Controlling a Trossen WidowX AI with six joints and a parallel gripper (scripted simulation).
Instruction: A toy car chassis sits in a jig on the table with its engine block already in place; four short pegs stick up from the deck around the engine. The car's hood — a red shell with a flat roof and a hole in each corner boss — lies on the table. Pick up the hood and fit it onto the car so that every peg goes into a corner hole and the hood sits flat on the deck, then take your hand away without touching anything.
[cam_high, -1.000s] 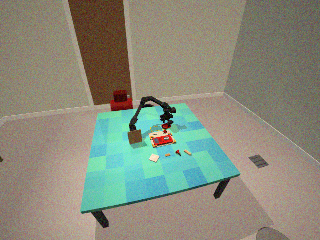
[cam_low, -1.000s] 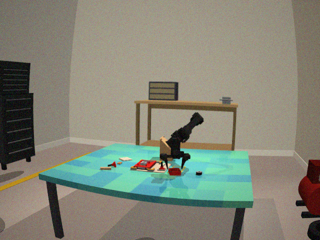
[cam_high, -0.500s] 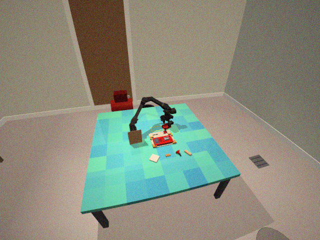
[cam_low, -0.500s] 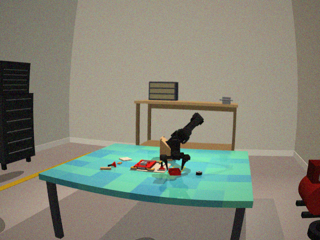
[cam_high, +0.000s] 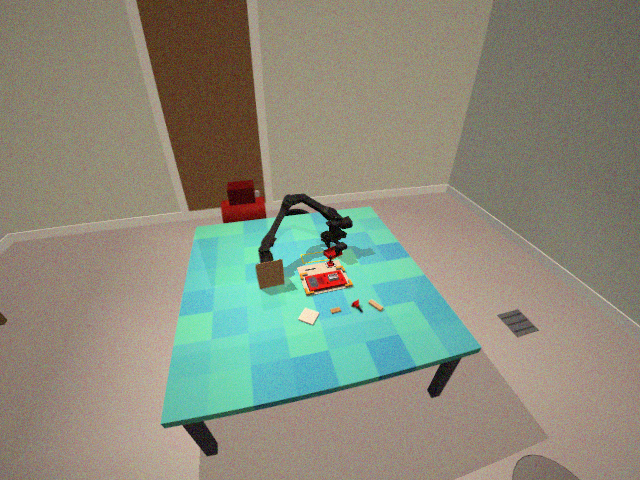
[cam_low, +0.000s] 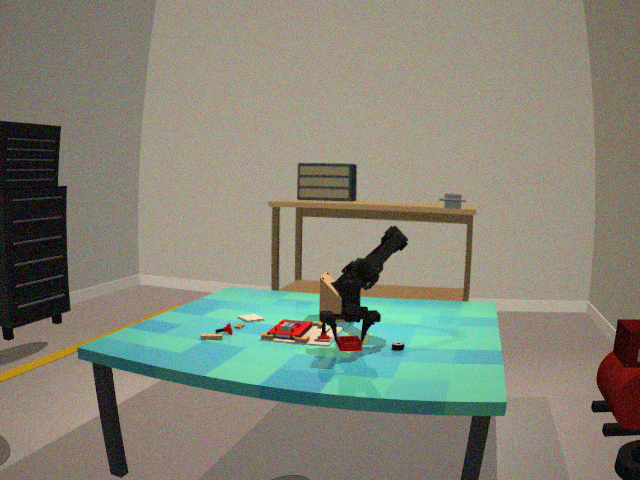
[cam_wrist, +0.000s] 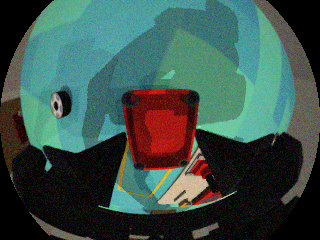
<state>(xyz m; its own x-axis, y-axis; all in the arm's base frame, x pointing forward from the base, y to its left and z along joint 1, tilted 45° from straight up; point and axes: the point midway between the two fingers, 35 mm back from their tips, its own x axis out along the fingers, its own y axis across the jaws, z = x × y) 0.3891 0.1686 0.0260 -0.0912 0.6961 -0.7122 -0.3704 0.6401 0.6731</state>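
Right now my gripper tip is 10 mm past the black wheel, 160 mm to the right of it and 10 mm above it. The rest, counted from my gripper tip: white tile 240 mm behind, 430 mm to the right, 10 mm below; then grey engine block 60 mm behind, 220 mm to the right, 10 mm above; then red hood 10 mm below.
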